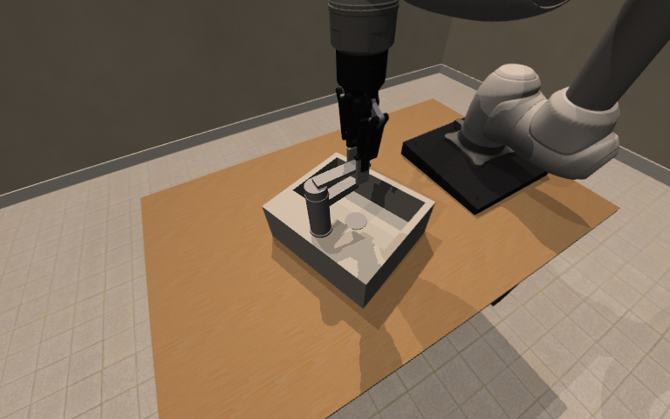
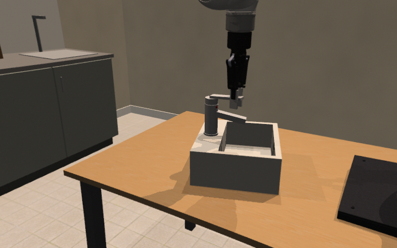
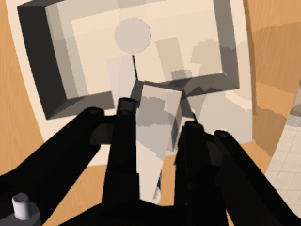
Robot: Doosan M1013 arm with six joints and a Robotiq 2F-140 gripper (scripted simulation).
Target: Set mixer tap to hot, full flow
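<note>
Right now the flat lever is 40 mm ahead of my hand. The rest, counted from my hand: grey mixer tap (70 mm ahead, 50 mm below); then square sink basin (240 mm below, 40 mm to the right, 10 mm behind).
</note>
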